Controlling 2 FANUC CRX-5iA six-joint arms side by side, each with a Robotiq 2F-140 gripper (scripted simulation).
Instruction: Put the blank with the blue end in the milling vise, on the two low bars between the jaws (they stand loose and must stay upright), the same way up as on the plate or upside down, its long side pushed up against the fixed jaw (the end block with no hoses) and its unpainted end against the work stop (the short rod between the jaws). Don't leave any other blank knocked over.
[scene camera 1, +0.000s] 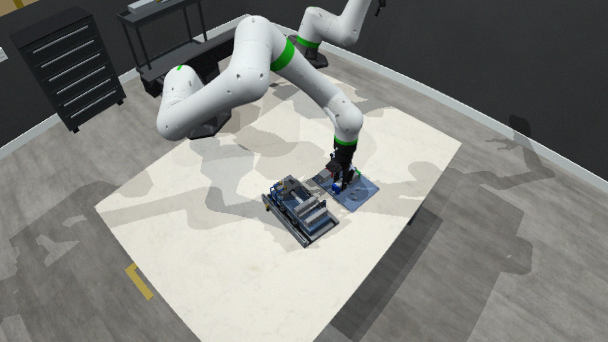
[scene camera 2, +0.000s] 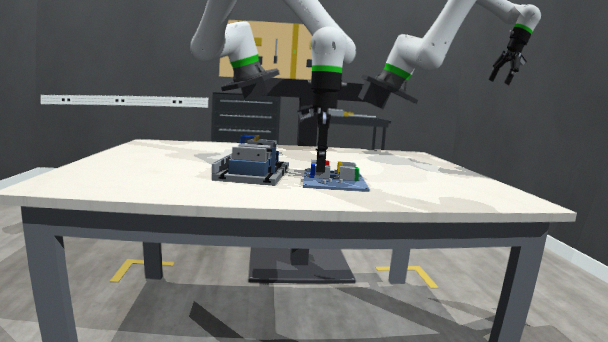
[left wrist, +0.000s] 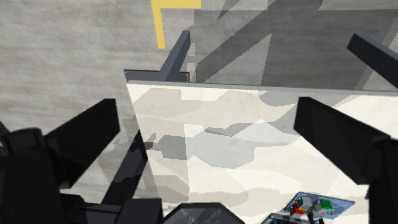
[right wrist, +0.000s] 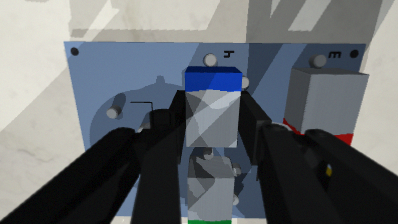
Labels:
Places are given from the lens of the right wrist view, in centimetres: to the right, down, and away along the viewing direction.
my right gripper (right wrist: 211, 106): 1, 0, 17
blue-ended blank (right wrist: 213, 93): 1, -1, 15

